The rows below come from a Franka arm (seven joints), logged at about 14 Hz.
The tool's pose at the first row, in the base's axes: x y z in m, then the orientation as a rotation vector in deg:
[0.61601, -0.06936, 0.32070, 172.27, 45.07, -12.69]
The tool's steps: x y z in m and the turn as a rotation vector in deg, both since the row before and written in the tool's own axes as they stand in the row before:
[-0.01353, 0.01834, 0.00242, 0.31, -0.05, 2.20]
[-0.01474, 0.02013, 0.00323, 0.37, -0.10, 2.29]
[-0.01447, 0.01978, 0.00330, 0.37, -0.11, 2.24]
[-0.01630, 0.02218, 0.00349, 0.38, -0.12, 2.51]
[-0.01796, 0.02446, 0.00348, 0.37, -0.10, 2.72]
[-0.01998, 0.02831, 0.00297, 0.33, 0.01, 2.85]
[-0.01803, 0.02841, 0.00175, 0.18, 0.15, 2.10]
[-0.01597, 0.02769, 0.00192, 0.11, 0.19, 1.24]
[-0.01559, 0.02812, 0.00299, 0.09, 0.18, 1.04]
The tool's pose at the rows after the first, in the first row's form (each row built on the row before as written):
[0.61299, -0.09207, 0.32005, 173.23, 41.75, -12.85]
[0.60874, -0.11683, 0.31877, 174.19, 38.27, -13.10]
[0.60357, -0.14097, 0.31741, 175.06, 34.85, -13.37]
[0.59666, -0.16781, 0.31613, 175.93, 30.99, -13.64]
[0.58781, -0.19703, 0.31513, 176.74, 26.78, -13.87]
[0.57688, -0.23004, 0.31497, 177.46, 22.35, -13.91]
[0.56639, -0.26205, 0.31577, 177.89, 19.08, -13.70]
[0.55654, -0.29252, 0.31613, 178.14, 17.15, -13.42]
[0.54632, -0.32314, 0.31536, 178.34, 15.53, -13.15]

